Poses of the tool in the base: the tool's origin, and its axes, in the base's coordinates. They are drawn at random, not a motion.
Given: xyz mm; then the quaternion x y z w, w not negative.
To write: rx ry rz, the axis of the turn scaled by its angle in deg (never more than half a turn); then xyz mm. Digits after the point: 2 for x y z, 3 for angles.
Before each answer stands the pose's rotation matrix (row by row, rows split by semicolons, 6 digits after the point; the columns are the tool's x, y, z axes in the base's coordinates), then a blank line. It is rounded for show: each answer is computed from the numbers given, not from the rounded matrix.
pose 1, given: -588.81, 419.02, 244.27, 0.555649, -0.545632, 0.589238, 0.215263
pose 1, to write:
-0.289832 -0.860042 0.419910; -0.352678 -0.311895 -0.882236; 0.889728 -0.403793 -0.212921

88.272, -86.680, 93.608, -588.81, 419.02, 244.27
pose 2, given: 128.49, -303.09, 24.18, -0.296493, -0.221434, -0.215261, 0.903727
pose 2, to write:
0.809260 0.520381 -0.272585; -0.257767 0.731509 0.631229; 0.527878 -0.440565 0.726118

-35.110, -26.221, -25.490, 128.49, -303.09, 24.18
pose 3, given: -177.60, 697.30, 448.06, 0.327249, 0.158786, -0.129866, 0.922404
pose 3, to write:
0.915844 0.343503 0.207933; -0.135653 0.752086 -0.644954; -0.377927 0.562470 0.735390

38.501, 18.681, -15.279, -177.60, 697.30, 448.06
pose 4, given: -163.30, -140.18, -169.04, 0.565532, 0.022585, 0.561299, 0.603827
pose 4, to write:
0.368867 -0.652310 0.662140; 0.703400 -0.269766 -0.657613; 0.607590 0.708321 0.359327

74.999, 2.995, 74.438, -163.30, -140.18, -169.04
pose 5, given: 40.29, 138.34, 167.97, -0.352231, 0.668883, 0.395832, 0.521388
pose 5, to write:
-0.208175 -0.883967 0.418647; -0.058439 0.438500 0.896829; -0.976344 0.162233 -0.142943

-48.357, 91.829, 54.342, 40.29, 138.34, 167.97
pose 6, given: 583.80, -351.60, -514.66, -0.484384, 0.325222, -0.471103, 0.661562
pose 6, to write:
0.344585 0.308263 0.886699; -0.938393 0.086868 0.334474; 0.026080 -0.947327 0.319205

-62.761, 42.138, -61.040, 583.80, -351.60, -514.66
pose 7, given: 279.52, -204.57, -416.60, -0.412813, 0.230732, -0.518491, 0.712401
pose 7, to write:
0.355860 0.548249 0.756827; -0.929245 0.121505 0.348912; 0.099332 -0.827442 0.552696

-52.435, 29.307, -65.858, 279.52, -204.57, -416.60
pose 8, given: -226.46, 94.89, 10.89, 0.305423, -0.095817, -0.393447, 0.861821
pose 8, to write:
0.672037 0.619632 -0.405490; -0.736691 0.503833 -0.451042; -0.075181 0.601838 0.795072

36.706, -11.515, -47.284, -226.46, 94.89, 10.89
